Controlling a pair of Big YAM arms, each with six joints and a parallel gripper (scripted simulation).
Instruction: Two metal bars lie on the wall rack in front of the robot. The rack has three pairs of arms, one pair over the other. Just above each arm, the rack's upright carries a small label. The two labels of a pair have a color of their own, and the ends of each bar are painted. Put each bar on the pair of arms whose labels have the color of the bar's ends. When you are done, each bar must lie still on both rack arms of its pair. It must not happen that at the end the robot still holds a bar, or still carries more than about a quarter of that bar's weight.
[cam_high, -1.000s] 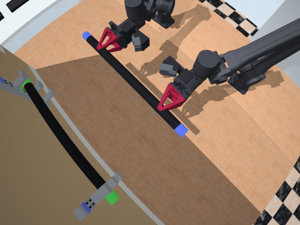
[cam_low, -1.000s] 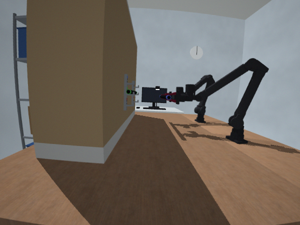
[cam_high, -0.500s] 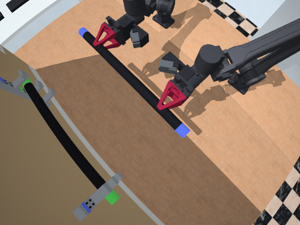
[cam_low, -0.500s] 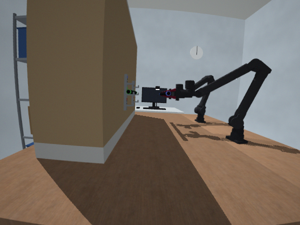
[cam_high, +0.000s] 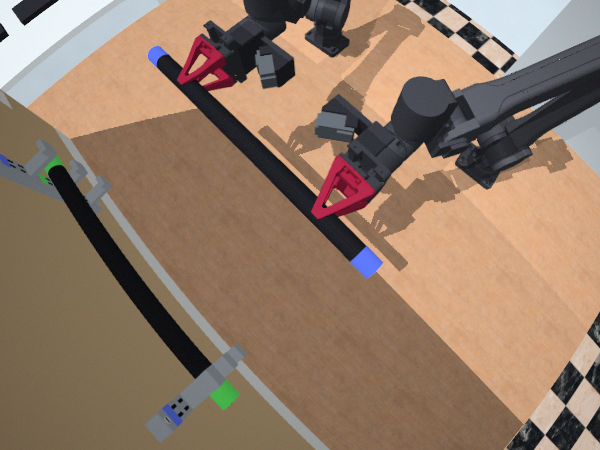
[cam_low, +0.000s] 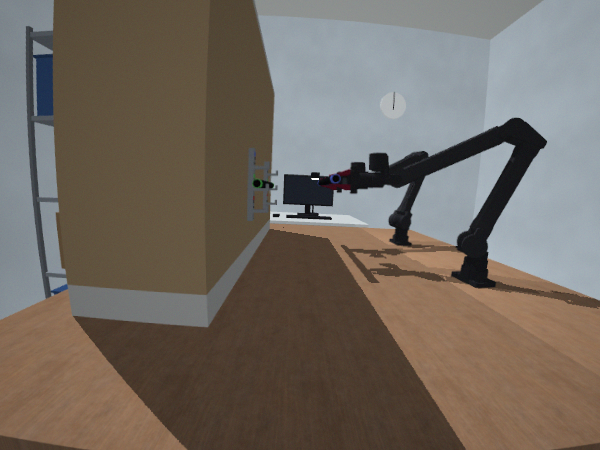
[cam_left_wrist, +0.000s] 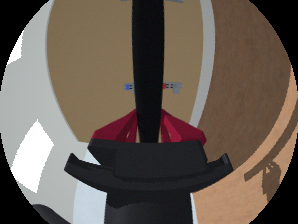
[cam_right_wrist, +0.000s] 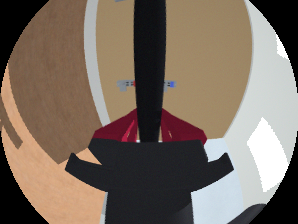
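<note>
Right now my right hand is 150 mm to the right of the blue-ended bar. Round my right hand: brown wall: 450 mm ahead, 160 mm to the left, 130 mm above; then green-ended bar: 260 mm ahead, 150 mm to the left, 30 mm below.
</note>
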